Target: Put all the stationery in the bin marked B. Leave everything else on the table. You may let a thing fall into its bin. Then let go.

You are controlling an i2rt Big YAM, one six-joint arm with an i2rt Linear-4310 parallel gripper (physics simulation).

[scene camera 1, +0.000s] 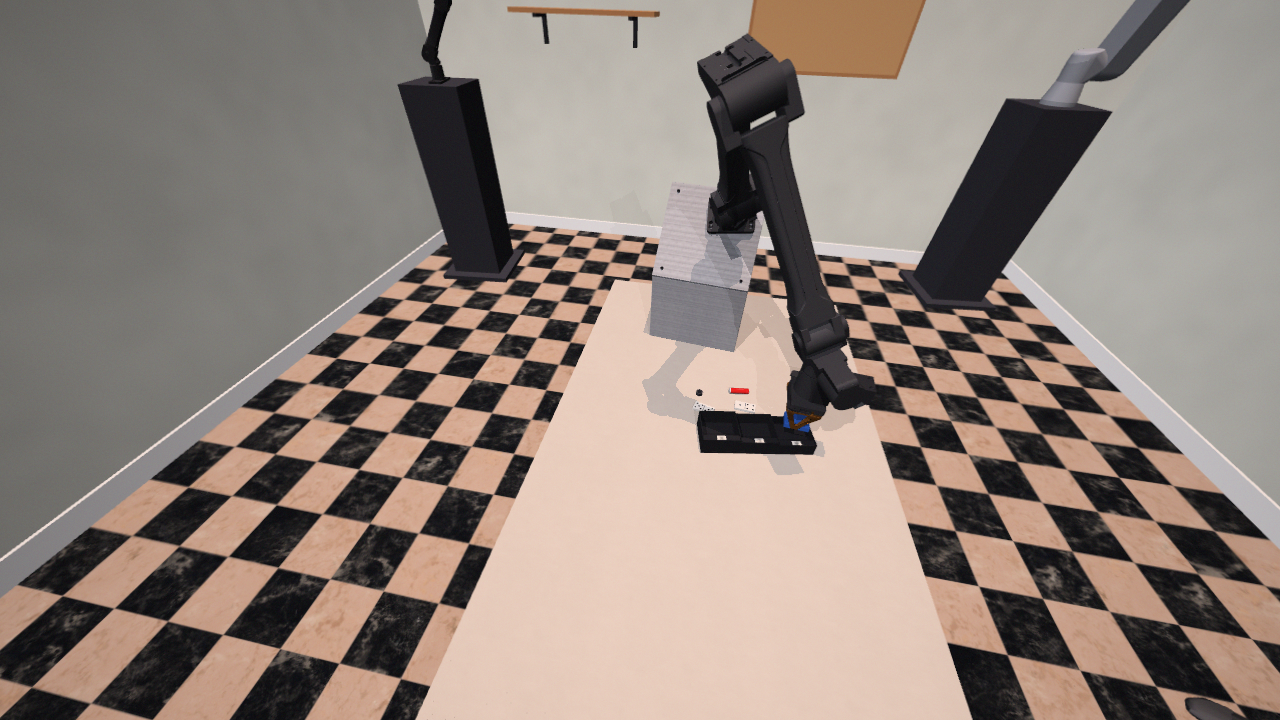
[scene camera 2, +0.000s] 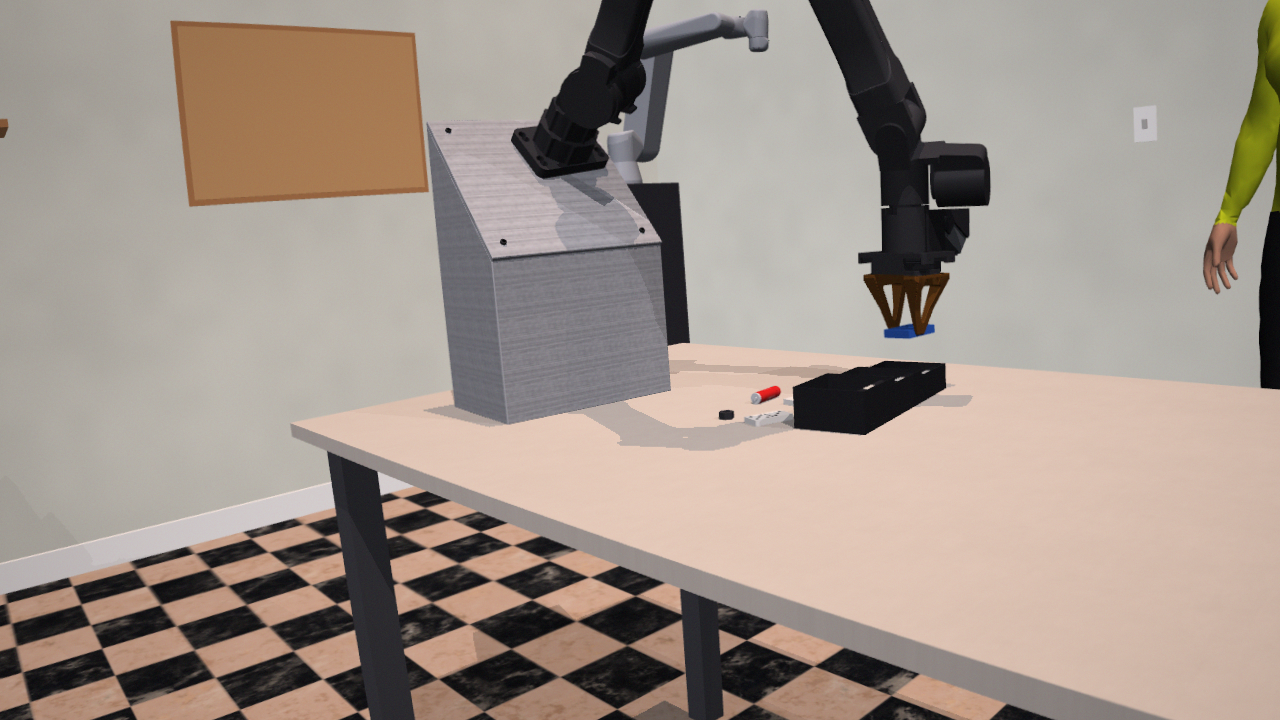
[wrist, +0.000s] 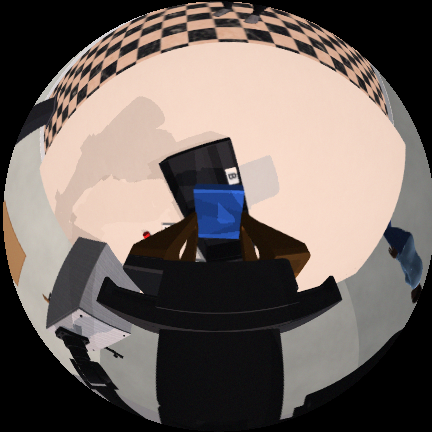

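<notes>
My gripper is shut on a flat blue block and holds it in the air above the bin marked B. This bin is the right-hand compartment of the black tray in scene camera 1, and its far end in scene camera 2. The B label shows in the wrist view. The block and fingers hide part of the tray there; the visible inside of the bin is dark.
A red cylinder, a small black round piece and white dotted pieces lie beside the tray, on the base's side. The grey pedestal stands behind them.
</notes>
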